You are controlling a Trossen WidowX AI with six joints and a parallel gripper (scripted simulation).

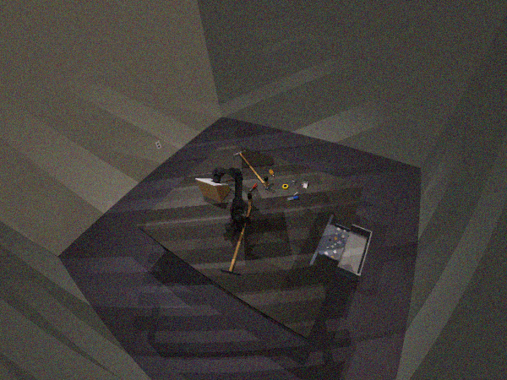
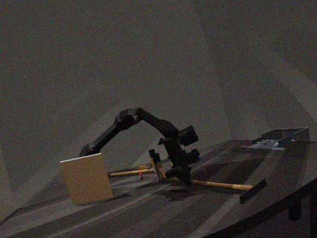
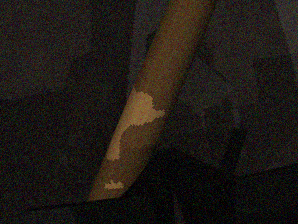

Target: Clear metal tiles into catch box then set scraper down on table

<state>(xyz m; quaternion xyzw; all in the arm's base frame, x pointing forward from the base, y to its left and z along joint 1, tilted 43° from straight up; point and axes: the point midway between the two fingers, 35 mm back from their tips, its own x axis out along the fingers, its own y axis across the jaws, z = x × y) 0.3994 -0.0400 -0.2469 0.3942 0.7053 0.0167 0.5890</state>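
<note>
Now: the long scraper 5 cm above my gripper tip, 3 cm ahead of it and 1 cm to the right of it. Also, from my gripper tip: red-handled tool (40 cm to the left, 20 cm behind); then blue piece (50 cm to the left, 15 cm ahead); then yellow ring (57 cm to the left, 3 cm ahead).
</note>
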